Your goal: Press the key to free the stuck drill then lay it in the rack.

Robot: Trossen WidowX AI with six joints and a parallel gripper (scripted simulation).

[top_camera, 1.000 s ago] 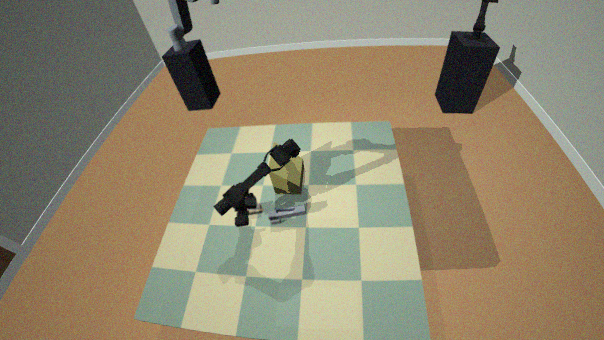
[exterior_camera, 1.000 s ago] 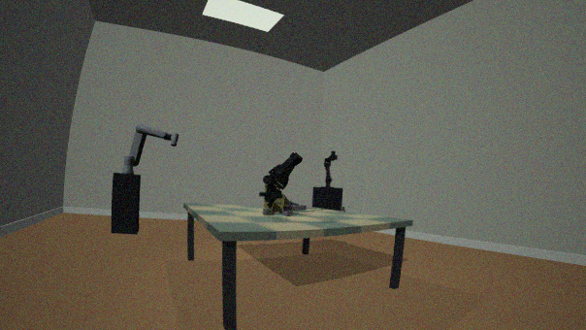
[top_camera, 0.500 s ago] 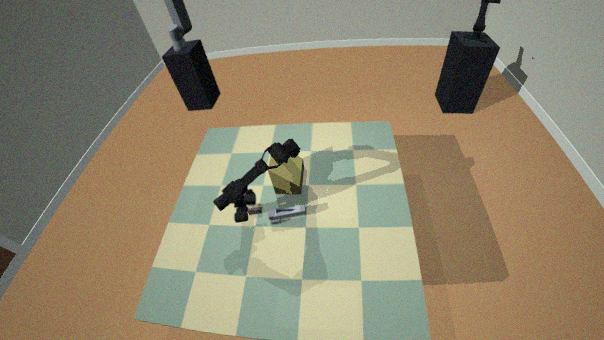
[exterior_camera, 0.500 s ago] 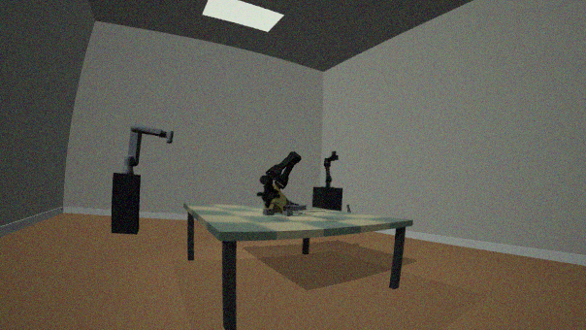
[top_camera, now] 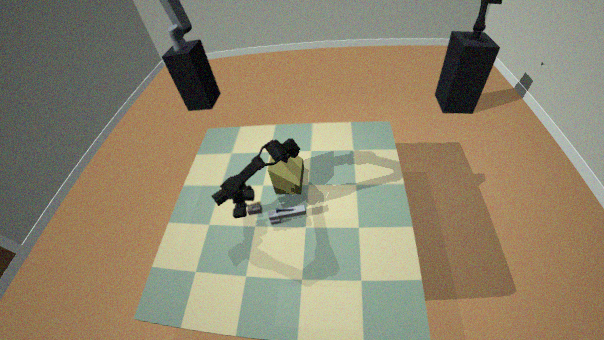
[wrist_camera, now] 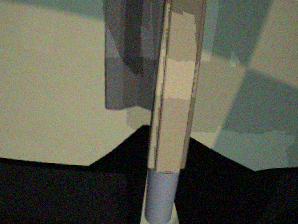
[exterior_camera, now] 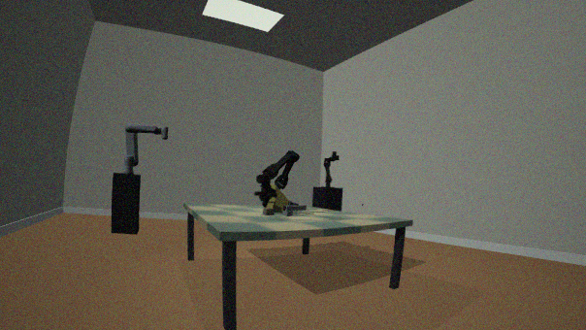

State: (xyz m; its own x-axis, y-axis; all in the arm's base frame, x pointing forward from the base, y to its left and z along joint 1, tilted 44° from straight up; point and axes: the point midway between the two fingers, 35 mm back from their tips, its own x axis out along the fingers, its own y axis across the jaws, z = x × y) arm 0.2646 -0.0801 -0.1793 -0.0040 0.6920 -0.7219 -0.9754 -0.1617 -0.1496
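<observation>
The drill lies 40 mm to the left of my gripper tip, 30 mm above it and 10 mm behind it. The rest, counted from my gripper tip: dark round housing: 220 mm to the left, 20 mm ahead, 10 mm below.
</observation>
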